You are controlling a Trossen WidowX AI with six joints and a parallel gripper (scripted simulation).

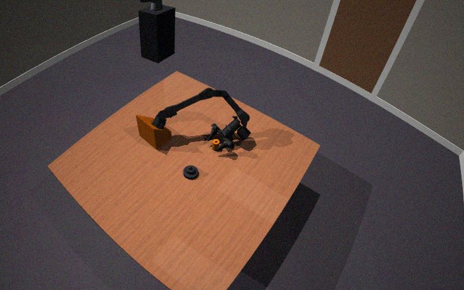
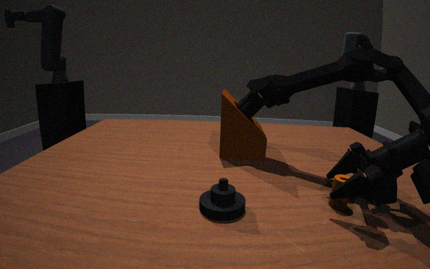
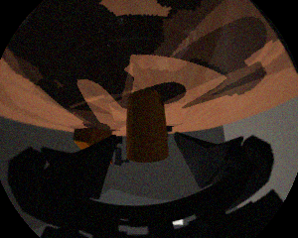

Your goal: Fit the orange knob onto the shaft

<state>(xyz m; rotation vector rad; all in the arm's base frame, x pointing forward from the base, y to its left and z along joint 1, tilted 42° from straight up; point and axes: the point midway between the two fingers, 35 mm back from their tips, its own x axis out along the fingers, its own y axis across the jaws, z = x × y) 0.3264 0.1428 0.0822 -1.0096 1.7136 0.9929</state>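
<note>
Right now the orange knob is 3 cm to the left of my gripper tip, 1 cm below it and 1 cm ahead of it. Also, from my gripper tip: dark round pedestal: 21 cm to the right, 1 cm below.
</note>
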